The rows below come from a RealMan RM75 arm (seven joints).
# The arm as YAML. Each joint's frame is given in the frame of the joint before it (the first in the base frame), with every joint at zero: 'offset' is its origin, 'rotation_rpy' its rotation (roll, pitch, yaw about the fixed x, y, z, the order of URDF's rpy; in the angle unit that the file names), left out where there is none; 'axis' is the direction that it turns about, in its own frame. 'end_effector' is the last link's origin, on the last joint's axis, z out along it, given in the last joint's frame.
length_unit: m
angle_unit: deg
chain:
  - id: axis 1
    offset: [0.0, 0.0, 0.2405]
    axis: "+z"
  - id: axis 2
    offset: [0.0, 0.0, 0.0]
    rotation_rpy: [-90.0, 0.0, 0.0]
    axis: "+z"
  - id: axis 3
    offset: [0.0, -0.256, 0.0]
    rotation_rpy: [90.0, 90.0, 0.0]
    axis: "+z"
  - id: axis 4
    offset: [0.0, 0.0, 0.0]
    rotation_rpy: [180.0, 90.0, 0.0]
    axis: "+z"
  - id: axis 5
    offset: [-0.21, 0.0, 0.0]
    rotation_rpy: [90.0, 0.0, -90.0]
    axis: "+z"
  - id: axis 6
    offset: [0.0, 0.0, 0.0]
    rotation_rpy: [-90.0, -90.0, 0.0]
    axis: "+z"
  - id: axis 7
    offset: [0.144, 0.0, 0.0]
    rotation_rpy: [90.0, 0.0, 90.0]
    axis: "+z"
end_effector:
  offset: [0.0, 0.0, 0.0]
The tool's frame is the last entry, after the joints.
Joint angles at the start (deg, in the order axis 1, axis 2, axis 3, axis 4, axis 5, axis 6, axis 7): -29.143 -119.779 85.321 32.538 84.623 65.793 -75.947
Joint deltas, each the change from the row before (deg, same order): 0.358 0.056 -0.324 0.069 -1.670 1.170 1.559; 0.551 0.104 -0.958 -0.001 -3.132 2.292 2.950; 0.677 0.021 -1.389 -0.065 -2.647 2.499 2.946; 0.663 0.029 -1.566 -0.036 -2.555 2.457 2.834; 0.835 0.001 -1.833 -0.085 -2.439 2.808 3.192; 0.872 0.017 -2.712 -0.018 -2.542 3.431 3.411; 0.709 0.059 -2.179 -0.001 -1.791 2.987 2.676; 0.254 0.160 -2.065 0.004 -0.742 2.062 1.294; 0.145 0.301 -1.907 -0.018 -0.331 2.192 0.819; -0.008 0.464 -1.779 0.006 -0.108 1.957 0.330; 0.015 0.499 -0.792 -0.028 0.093 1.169 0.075
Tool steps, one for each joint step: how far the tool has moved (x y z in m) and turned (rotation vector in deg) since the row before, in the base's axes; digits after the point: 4 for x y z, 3 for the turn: 0.0024 -0.0006 0.0029 0.665 -1.757 -0.815; 0.0046 -0.0001 0.0068 1.630 -3.446 -1.481; 0.0033 -0.0007 0.0075 1.877 -3.357 -1.424; 0.0028 -0.0001 0.0086 2.296 -3.290 -1.344; 0.0016 -0.0011 0.0097 2.758 -3.321 -1.567; 0.0014 -0.0004 0.0137 3.785 -3.859 -1.721; 0.0004 -0.0013 0.0116 3.153 -2.861 -1.604; -0.0003 0.0004 0.0097 2.197 -1.795 -0.883; -0.0005 -0.0003 0.0093 1.599 -1.473 -1.012; -0.0008 0.0002 0.0094 1.233 -1.127 -0.878; -0.0014 -0.0003 0.0057 0.425 -0.285 -0.595
